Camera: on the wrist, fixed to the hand. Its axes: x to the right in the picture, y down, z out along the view.
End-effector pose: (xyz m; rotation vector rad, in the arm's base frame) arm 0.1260 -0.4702 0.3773 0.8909 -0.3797 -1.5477
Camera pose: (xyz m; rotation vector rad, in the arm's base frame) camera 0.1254 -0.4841 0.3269 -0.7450 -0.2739 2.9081
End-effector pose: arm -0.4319 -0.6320 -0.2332 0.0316 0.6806 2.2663
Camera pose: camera -0.4375 -0.6069 -0.2787 -0.1092 0.1881 0.7207
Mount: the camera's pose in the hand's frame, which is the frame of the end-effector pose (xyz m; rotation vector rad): 0.0291 -0.0326 -0.0287 -0.0983 -0.3611 -1.5825
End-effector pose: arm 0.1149 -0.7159 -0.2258 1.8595 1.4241 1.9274
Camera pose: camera 0.0676 -0.6943 -0.2208 0.4409 1.6733 0.7446
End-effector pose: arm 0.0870 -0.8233 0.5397 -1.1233 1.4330 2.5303
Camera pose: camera 0.0934 -0.8352 0.4892 -1.0084 0.0538 1.4311
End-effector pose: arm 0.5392 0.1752 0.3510 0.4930 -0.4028 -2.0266
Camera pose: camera 0.5164 0.1627 0.3057 -0.2708 0.0337 2.5760
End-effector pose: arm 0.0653 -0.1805 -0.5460 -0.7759 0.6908 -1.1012
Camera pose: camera 0.0345 -0.2220 -0.5381 -1.6259 -0.3635 -2.2209
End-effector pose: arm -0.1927 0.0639 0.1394 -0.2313 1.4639 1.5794
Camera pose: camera -0.1977 0.0486 0.0897 -0.8441 0.5015 0.3196
